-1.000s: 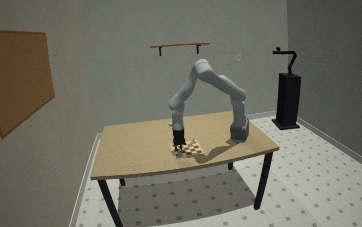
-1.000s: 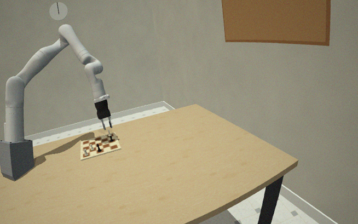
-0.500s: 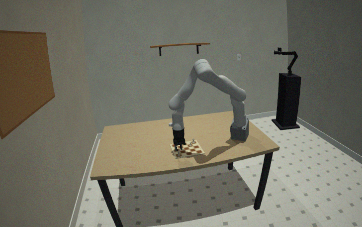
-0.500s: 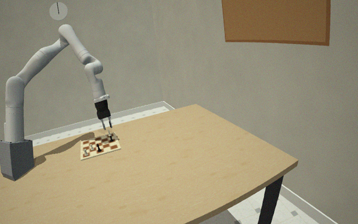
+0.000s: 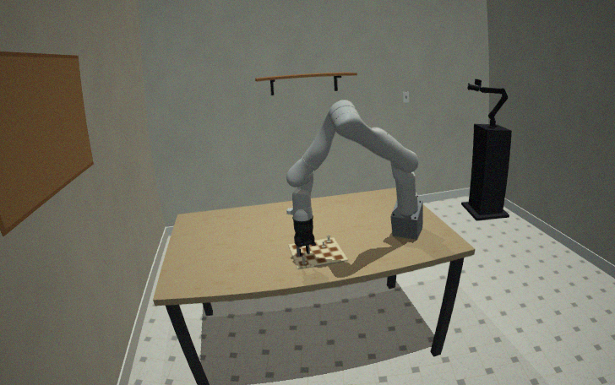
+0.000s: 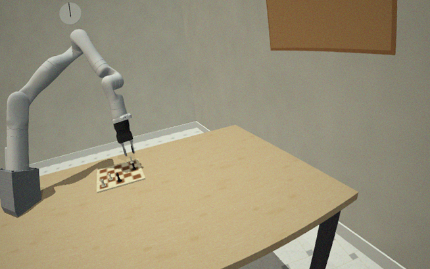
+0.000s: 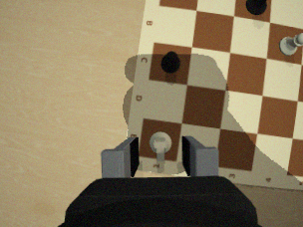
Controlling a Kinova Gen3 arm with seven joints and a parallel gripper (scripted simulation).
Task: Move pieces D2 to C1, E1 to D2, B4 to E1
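The white piece lies 50 mm below my hand. Also, from my hand: chessboard 60 mm behind, 90 mm to the right, 70 mm below.
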